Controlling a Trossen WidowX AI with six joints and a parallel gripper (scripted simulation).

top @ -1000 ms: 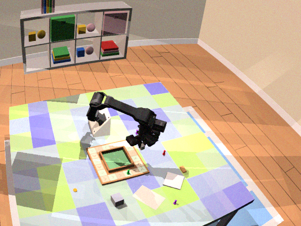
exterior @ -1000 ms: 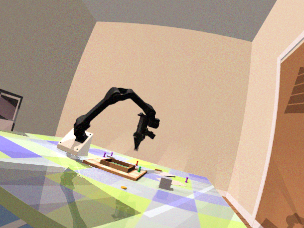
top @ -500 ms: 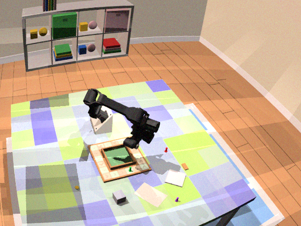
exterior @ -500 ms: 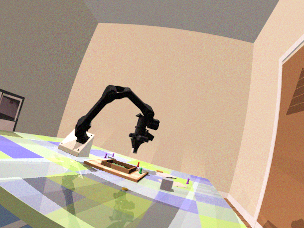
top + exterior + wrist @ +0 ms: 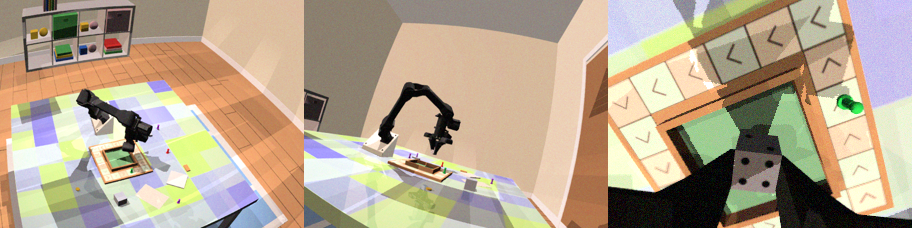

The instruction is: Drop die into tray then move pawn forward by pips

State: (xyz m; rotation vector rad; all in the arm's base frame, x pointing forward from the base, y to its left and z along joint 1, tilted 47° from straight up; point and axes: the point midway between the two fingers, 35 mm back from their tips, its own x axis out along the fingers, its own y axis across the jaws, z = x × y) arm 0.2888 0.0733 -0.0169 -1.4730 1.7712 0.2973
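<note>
My gripper tip is now 9 cm short of the green pawn, 8 cm above it and 1 cm to the left of it. Round my gripper tip: red pawn (25 cm to the left, 9 cm below, 1 cm behind); then white die (right at my gripper tip); then green tray floor (10 cm below, 5 cm to the right, 2 cm behind).
</note>
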